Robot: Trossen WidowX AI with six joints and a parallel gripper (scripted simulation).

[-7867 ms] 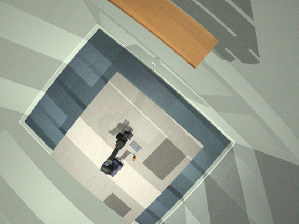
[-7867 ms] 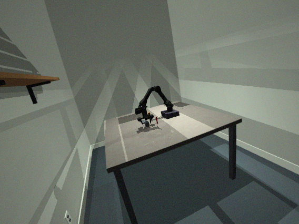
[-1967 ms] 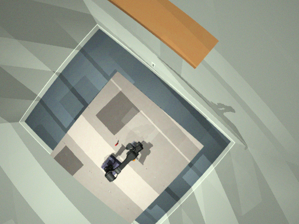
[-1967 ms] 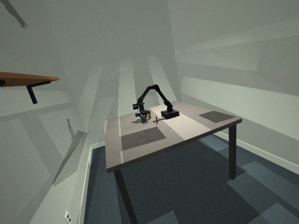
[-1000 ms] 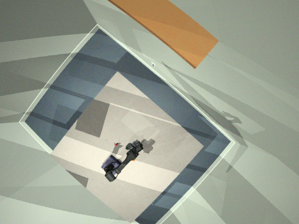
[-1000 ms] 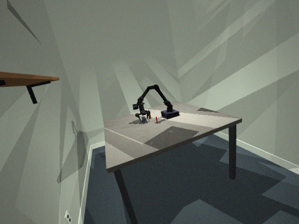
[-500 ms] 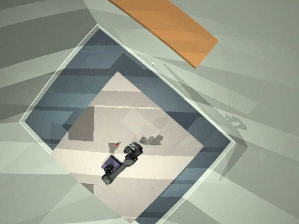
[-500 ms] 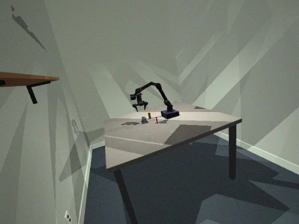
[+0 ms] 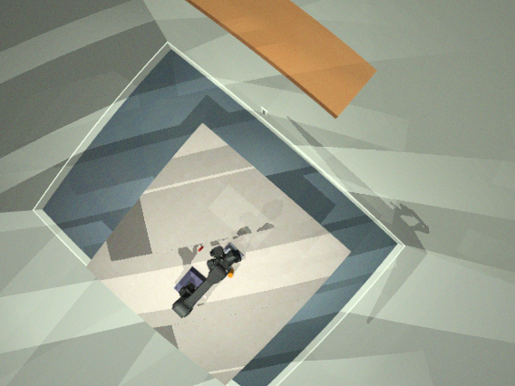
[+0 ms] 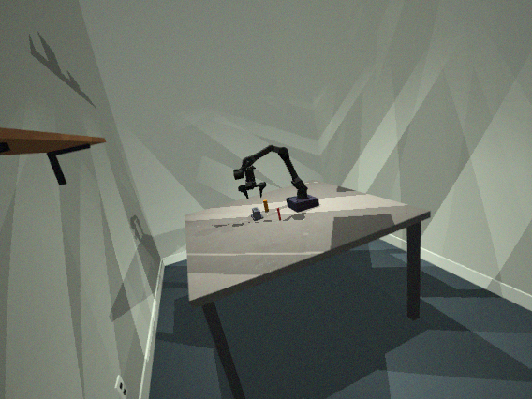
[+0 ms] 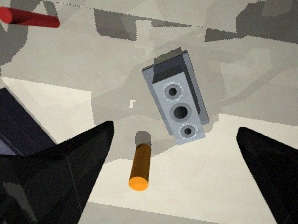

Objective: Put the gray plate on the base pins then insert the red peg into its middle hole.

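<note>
Now: gripper tip 16 cm to the right of the red peg, 11 cm above it and 9 cm past it. The rest, counted from my gripper tip: gray plate 10 cm below, 3 cm to the right; then orange object 11 cm below, 11 cm behind, 9 cm to the right.
</note>
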